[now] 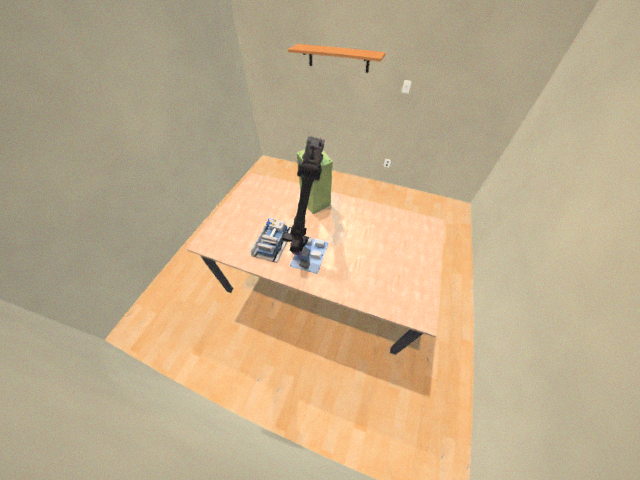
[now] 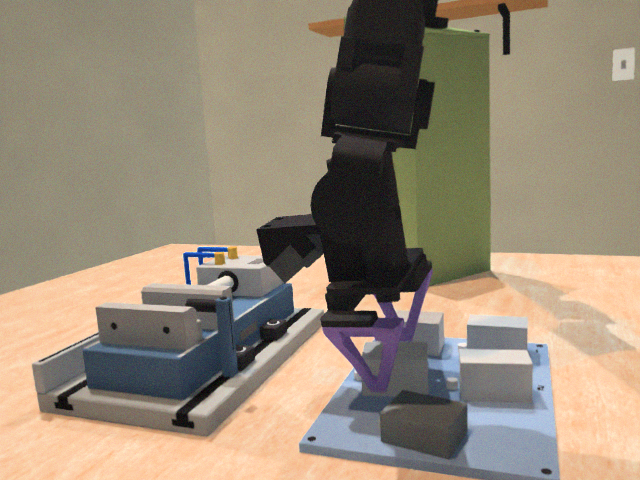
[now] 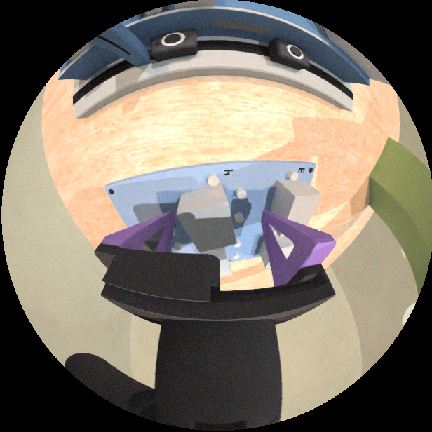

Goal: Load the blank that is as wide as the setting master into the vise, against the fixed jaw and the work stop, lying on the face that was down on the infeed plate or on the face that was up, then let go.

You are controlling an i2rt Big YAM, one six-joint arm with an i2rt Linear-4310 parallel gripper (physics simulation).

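Frame: origin at the arm's base, x back, y right, z up, level; centimetres.
Seen in the pictures: gripper, fingertip midpoint: (image 1: pixel 302 250) (image 2: pixel 393 364).
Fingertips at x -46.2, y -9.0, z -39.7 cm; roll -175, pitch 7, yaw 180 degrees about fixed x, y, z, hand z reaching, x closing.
Observation:
A point is followed by its place in that frame.
My gripper (image 1: pixel 299 253) {x -46.2, y -9.0, z -39.7 cm} (image 2: pixel 393 361) {x -46.2, y -9.0, z -39.7 cm} (image 3: pixel 217 215) is open, its purple fingers low on either side of a light grey blank (image 2: pixel 413 364) {x -48.9, y -11.7, z -38.3 cm} (image 3: pixel 200 200) that stands on the blue infeed plate (image 1: pixel 314 266) {x -54.0, y -20.2, z -41.4 cm} (image 2: pixel 496 449) {x -55.5, y -19.4, z -41.4 cm} (image 3: pixel 260 170). Three other light grey blanks stand there: one (image 2: pixel 433 330) {x -38.9, y -11.4, z -38.6 cm} behind it, one (image 2: pixel 496 377) {x -47.8, y -18.7, z -39.2 cm} to the right, one (image 2: pixel 496 330) {x -38.3, y -17.7, z -38.3 cm} at the back right. A dark grey block (image 1: pixel 305 263) {x -55.2, y -14.7, z -39.0 cm} (image 2: pixel 423 426) {x -57.6, y -14.5, z -39.3 cm}, apparently the setting master, lies near the plate's front edge. The vise (image 1: pixel 266 248) {x -55.8, y 11.7, z -34.1 cm} (image 2: pixel 139 372) {x -57.8, y 11.7, z -38.0 cm} has a front jaw (image 2: pixel 139 330) {x -55.9, y 12.8, z -34.7 cm} and a rear jaw (image 2: pixel 180 294) {x -49.0, y 13.1, z -33.2 cm}, with no blank visible between them.
A blue post (image 2: pixel 225 335) {x -52.1, y 5.8, z -35.9 cm} with a dark rod (image 2: pixel 201 305) {x -52.2, y 8.2, z -33.1 cm} stands at the vise's right side. Black clamps (image 2: pixel 273 329) {x -42.0, y 6.2, z -38.9 cm} (image 3: pixel 174 44) sit along its grey base (image 2: pixel 134 413) {x -59.8, y 11.0, z -41.0 cm}. White pins (image 2: pixel 452 383) {x -46.5, y -14.7, z -40.8 cm} (image 3: pixel 241 193) rise from the plate. A green column (image 1: pixel 320 186) {x -4.9, y -7.1, z -18.7 cm} (image 2: pixel 454 155) {x -3.7, y -7.9, z -21.8 cm} (image 3: pixel 405 180) stands behind.

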